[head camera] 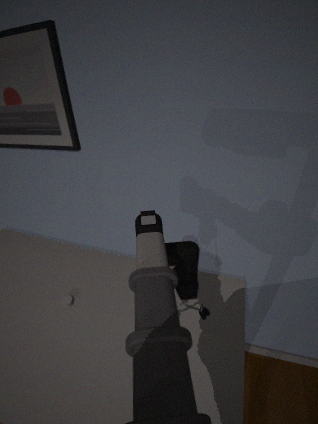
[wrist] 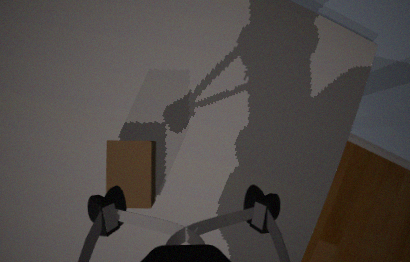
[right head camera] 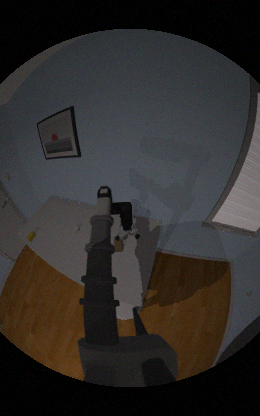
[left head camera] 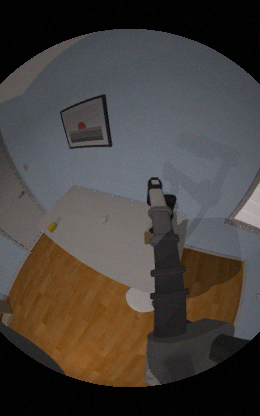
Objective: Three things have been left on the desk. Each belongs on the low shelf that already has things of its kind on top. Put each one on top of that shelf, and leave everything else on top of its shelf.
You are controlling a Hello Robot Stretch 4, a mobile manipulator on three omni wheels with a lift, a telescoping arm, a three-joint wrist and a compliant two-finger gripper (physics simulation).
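Places are measured from the robot's base along level axes (x ahead, y left, z up), in centimetres.
Where they show: gripper, between the fingertips: (head camera: 183, 319) (wrist: 185, 201) (right head camera: 126, 238); robot's base, origin of its link: (right head camera: 124, 302) (left head camera: 143, 294).
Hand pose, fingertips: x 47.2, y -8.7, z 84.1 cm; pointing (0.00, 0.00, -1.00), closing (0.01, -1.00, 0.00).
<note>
Each offset is from my fingertips to the top centre of the thing. Level surfaces: height alone.
A brown box @[dx +1.4, dy +7.6, dz -9.8 cm] (left head camera: 148, 237) (right head camera: 118, 245) (wrist: 130, 172) sits on the pale desk @[dz -14.8 cm] (head camera: 50, 350) (left head camera: 100, 250) (right head camera: 60, 250) (wrist: 50, 100). A small whitish object @[dx +20.1, dy +46.8, dz -12.4 cm] (head camera: 69, 300) (left head camera: 106, 218) (right head camera: 78, 227) lies farther left on it. A yellow object @[dx +9.0, dy +104.0, dz -10.3 cm] (left head camera: 52, 227) (right head camera: 31, 236) is near the desk's left end. My gripper (right head camera: 127, 237) (wrist: 185, 201) is open and empty above the desk. In the wrist view its left fingertip overlaps the box's lower left part, and the box is left of the middle between the fingers. The arm hides the box in the head camera view. The low shelves cannot be made out.
A blue wall (head camera: 150, 100) with a framed picture (head camera: 66, 85) (left head camera: 107, 122) (right head camera: 76, 132) rises behind the desk. A round white object (left head camera: 139, 300) (right head camera: 125, 313) is low at the desk's front edge. The wooden floor @[dz -86.7 cm] (wrist: 370, 210) lies beyond the desk's right edge. The arm's shadow falls across the desk.
</note>
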